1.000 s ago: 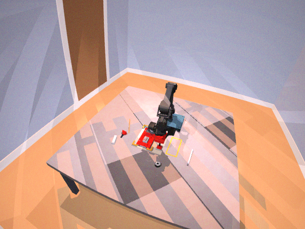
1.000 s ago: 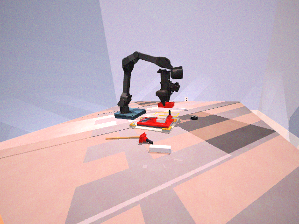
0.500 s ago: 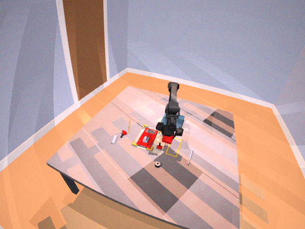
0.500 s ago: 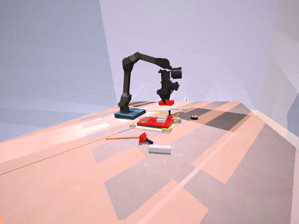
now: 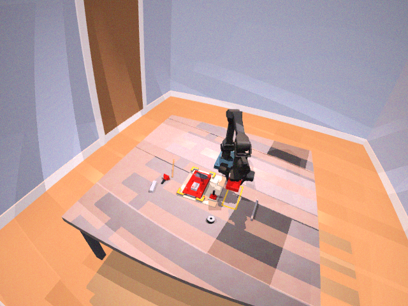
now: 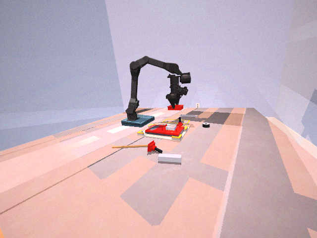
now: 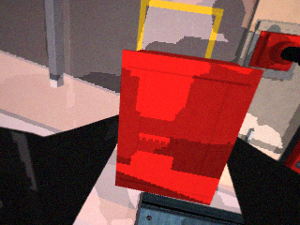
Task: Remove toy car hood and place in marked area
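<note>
Now: the grey bar 80 mm ahead of my gripper tip, 140 mm to the left of it and 100 mm below it. Also, from my gripper tip: thin stick 150 mm behind, 390 mm to the right, 100 mm below; then dark ring 200 mm ahead, 90 mm to the right, 100 mm below; then red hood right at my gripper tip.
</note>
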